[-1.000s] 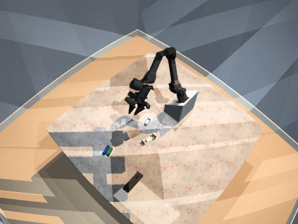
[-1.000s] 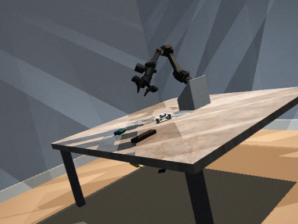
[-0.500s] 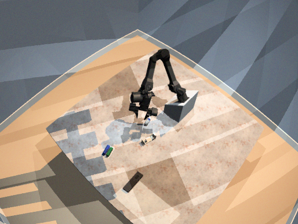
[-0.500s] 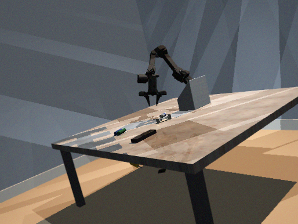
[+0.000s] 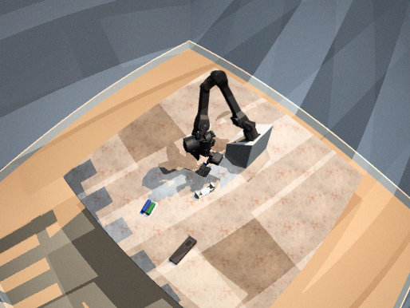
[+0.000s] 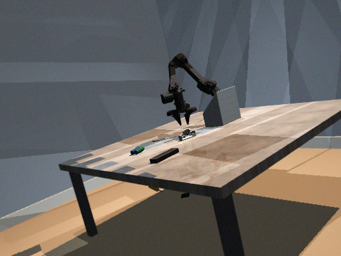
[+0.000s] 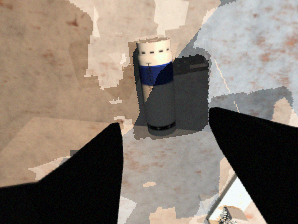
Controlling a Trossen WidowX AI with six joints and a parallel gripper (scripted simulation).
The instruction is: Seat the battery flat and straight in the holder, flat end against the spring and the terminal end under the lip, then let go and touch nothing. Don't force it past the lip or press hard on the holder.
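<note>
Right now the battery is 4 cm below my gripper tip. Round my gripper tip: black bar (41 cm ahead, 26 cm to the left, 4 cm below).
</note>
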